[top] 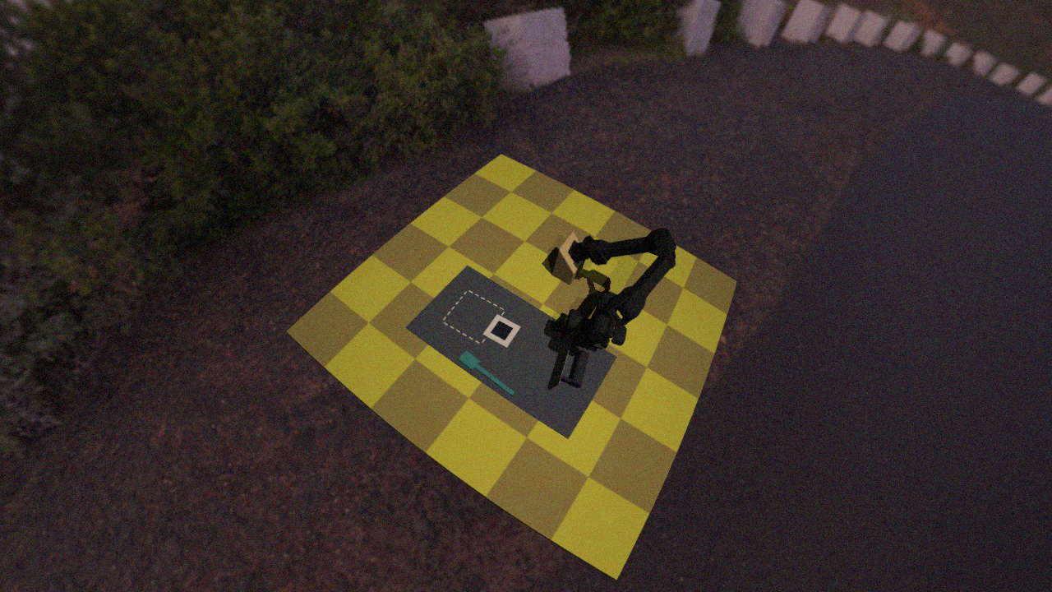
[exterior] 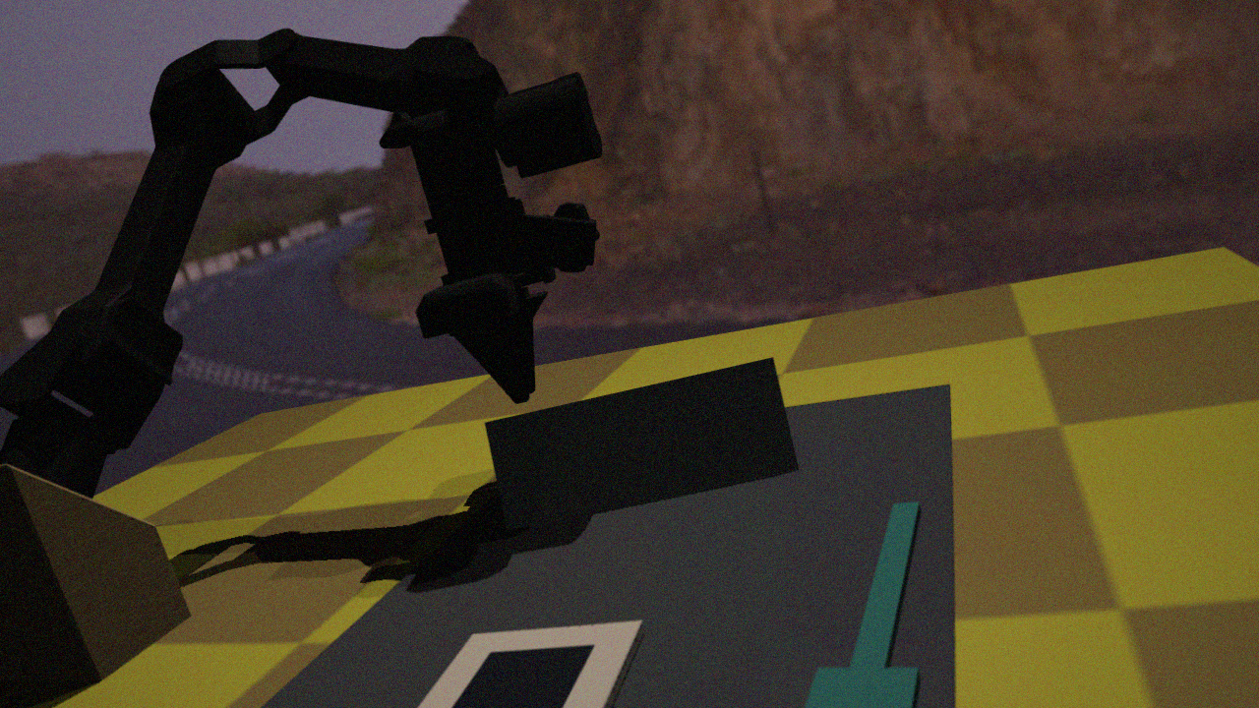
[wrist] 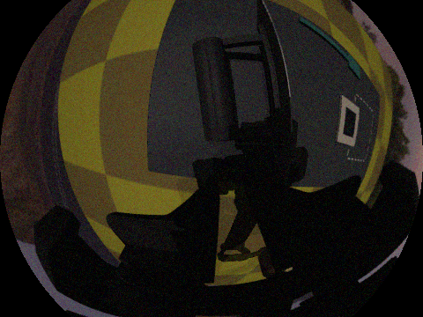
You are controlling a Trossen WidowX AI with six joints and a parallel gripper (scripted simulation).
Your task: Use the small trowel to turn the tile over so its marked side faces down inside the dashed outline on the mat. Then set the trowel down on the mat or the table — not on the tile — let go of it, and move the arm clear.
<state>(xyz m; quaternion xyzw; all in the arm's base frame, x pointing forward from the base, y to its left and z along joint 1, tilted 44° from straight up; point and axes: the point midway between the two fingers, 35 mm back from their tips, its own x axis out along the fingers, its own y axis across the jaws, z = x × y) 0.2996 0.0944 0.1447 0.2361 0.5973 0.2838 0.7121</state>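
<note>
The grey mat is 9 cm ahead of my gripper tip, 23 cm to the right of it and 9 cm below it. Also, from my gripper tip: tile (7 cm ahead, 28 cm to the right, 7 cm below); then teal trowel (23 cm ahead, 27 cm to the right, 7 cm below).
</note>
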